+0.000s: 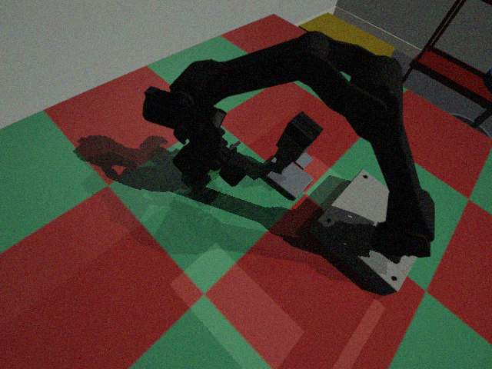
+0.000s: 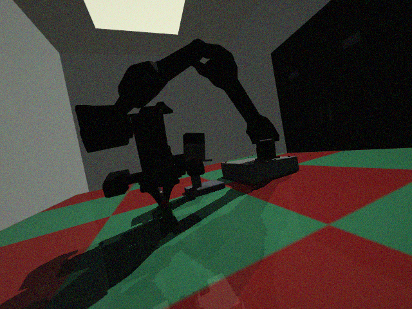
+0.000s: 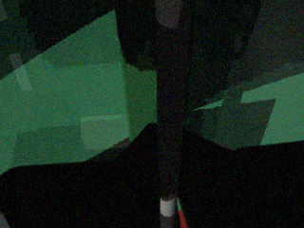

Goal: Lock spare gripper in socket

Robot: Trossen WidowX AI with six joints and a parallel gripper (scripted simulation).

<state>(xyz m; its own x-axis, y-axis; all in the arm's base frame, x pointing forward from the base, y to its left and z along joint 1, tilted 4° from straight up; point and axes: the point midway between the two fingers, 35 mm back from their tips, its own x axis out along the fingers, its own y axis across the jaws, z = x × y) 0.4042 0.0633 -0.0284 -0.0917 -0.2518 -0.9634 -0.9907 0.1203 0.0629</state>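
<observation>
The narrow green rack is 1 cm to the left of my gripper tip and 1 cm above it. From my gripper tip the other things lie so: socket: 14 cm behind, 9 cm to the right, 4 cm above; spare gripper: 13 cm behind, 9 cm to the right, 11 cm above.
</observation>
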